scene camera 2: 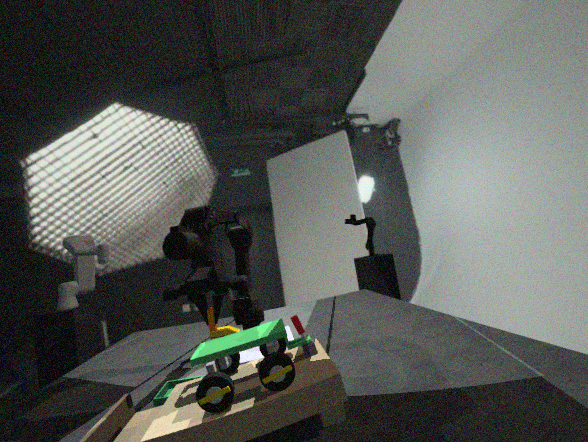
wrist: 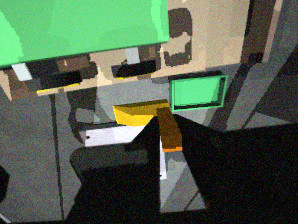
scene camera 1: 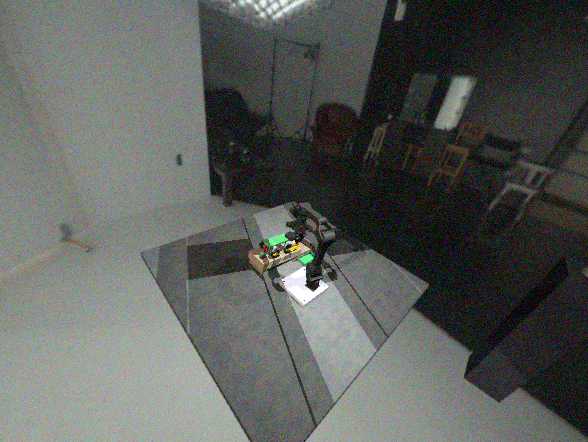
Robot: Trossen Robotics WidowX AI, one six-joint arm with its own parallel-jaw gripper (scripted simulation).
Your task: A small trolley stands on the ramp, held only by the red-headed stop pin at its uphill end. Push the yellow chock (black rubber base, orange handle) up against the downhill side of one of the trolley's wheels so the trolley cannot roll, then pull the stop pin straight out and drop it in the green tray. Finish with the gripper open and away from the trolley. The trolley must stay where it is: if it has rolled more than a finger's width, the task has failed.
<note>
The gripper holds a yellow chock. Also in view: a trolley and a green tray.
The gripper shows as well in the wrist view.
</note>
